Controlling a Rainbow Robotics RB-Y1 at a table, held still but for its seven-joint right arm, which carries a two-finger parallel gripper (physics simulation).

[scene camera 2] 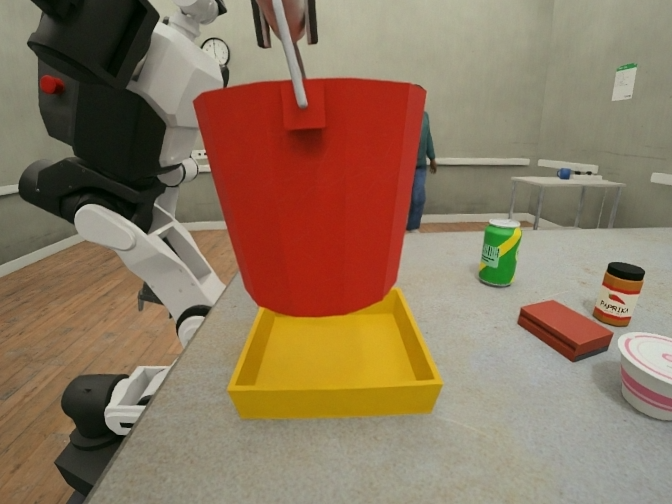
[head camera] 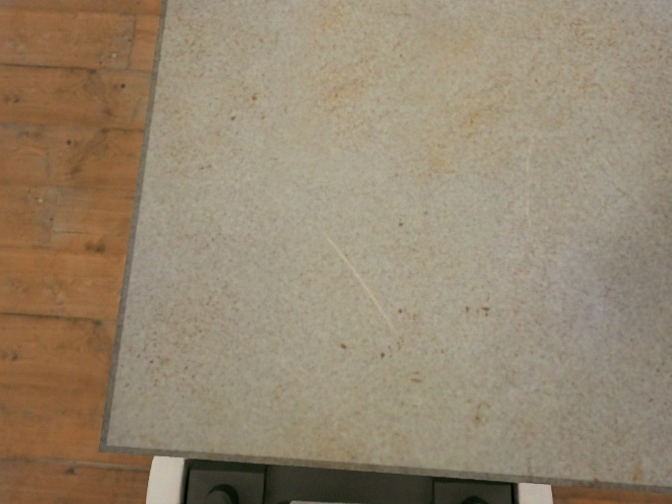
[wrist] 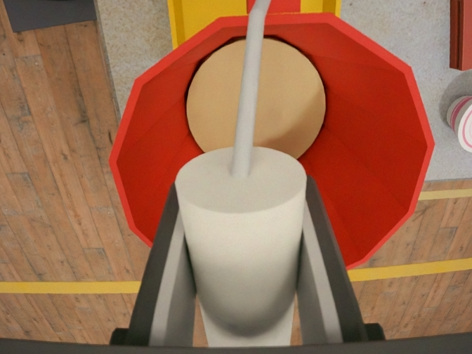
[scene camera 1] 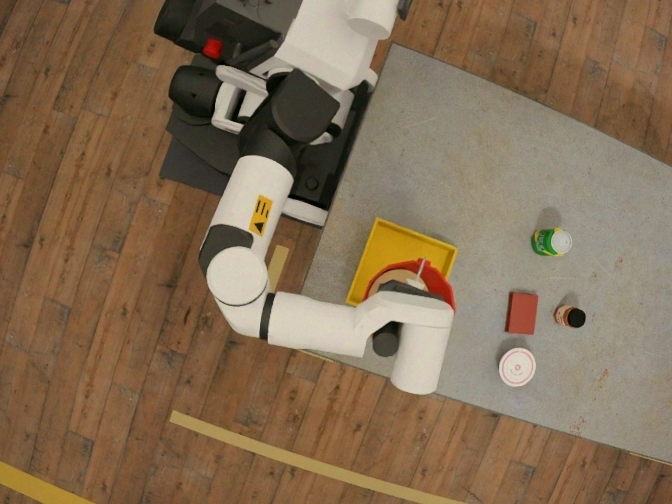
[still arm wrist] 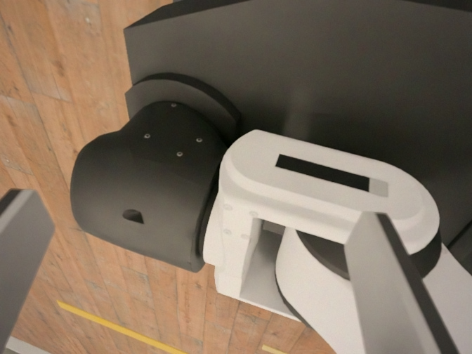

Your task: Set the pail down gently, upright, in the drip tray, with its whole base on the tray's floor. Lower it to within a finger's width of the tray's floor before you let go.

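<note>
The red pail (scene camera 1: pixel 440 284) (scene camera 2: pixel 320 206) (wrist: pixel 365 125) hangs upright in the air from its wire bail, with a tan disc inside at its bottom. My gripper (scene camera 2: pixel 288 43) (wrist: pixel 241 184) is shut on the pail's white handle grip (wrist: pixel 240 250), one finger on each side. The yellow drip tray (scene camera 1: pixel 388 246) (scene camera 2: pixel 336 401) (wrist: pixel 200 20) lies on the table below. In scene camera 1 the pail and arm cover the tray's lower part, and the pail reaches past its lower right edge. In scene camera 2 the pail's base shows above the tray's back part. The tray looks empty where its floor shows.
Right of the tray stand a green can (scene camera 1: pixel 550 241) (scene camera 2: pixel 499 252), a red box (scene camera 1: pixel 522 313) (scene camera 2: pixel 567 329), a paprika jar (scene camera 1: pixel 569 316) (scene camera 2: pixel 618 295) and a white tub (scene camera 1: pixel 517 367) (scene camera 2: pixel 648 374). The table edge runs close to the tray's left side.
</note>
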